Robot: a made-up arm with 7 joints. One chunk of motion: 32 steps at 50 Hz.
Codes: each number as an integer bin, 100 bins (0 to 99) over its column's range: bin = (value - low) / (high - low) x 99, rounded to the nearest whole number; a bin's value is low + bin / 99 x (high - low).
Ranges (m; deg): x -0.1..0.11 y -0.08..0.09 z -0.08..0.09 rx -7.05..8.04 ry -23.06..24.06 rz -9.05..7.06
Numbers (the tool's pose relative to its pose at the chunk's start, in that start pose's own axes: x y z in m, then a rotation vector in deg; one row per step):
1: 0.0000 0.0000 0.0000 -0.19 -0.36 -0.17
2: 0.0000 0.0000 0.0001 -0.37 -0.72 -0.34
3: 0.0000 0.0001 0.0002 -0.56 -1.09 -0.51
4: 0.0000 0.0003 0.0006 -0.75 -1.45 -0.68
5: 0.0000 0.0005 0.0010 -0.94 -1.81 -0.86
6: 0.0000 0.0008 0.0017 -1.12 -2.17 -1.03
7: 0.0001 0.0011 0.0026 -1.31 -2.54 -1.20
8: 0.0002 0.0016 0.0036 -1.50 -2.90 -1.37
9: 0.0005 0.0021 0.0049 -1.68 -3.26 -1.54
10: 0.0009 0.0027 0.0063 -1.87 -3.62 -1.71
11: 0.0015 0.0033 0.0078 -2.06 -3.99 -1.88
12: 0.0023 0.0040 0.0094 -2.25 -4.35 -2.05
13: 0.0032 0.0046 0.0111 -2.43 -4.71 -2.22
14: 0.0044 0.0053 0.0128 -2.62 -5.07 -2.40
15: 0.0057 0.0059 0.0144 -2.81 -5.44 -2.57
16: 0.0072 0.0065 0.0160 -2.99 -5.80 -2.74
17: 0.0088 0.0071 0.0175 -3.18 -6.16 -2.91
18: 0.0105 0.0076 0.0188 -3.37 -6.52 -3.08
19: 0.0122 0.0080 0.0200 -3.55 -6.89 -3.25
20: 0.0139 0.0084 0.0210 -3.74 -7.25 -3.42
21: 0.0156 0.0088 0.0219 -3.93 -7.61 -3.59
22: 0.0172 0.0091 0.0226 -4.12 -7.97 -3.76
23: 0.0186 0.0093 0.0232 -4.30 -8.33 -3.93
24: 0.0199 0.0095 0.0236 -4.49 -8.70 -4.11
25: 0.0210 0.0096 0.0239 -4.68 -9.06 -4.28
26: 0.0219 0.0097 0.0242 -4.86 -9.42 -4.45
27: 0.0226 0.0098 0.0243 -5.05 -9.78 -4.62
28: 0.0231 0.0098 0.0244 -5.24 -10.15 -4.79
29: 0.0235 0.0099 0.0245 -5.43 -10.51 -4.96
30: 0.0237 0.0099 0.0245 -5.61 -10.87 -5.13
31: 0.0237 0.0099 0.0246 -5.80 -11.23 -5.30
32: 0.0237 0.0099 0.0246 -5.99 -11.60 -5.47
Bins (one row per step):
1: 47 47 47 45 48 55
2: 47 47 47 44 47 54
3: 47 47 47 43 46 52
4: 47 47 47 41 45 51
5: 47 47 47 40 45 50
6: 47 47 48 39 44 49
7: 47 47 48 38 43 48
8: 47 48 49 36 42 47
9: 47 48 49 35 42 46
10: 48 48 50 34 41 45
11: 48 49 51 33 40 44
12: 48 49 52 31 39 43
13: 49 49 53 30 39 42
14: 49 50 54 29 38 41
15: 50 50 55 28 37 40
16: 51 50 56 27 36 39
17: 51 51 57 25 36 38
18: 52 51 58 24 35 37
19: 53 51 58 23 34 36
20: 54 51 59 22 33 35
21: 54 52 59 20 32 34
22: 55 52 60 19 32 33
23: 56 52 60 18 31 31
24: 57 52 60 17 30 30
25: 57 52 61 16 29 29
26: 57 52 61 14 29 28
27: 58 52 61 13 28 27
28: 58 52 61 12 27 26
29: 58 52 61 11 26 25
30: 58 52 61 9 26 24
31: 58 52 61 8 25 23
32: 58 52 61 7 24 22

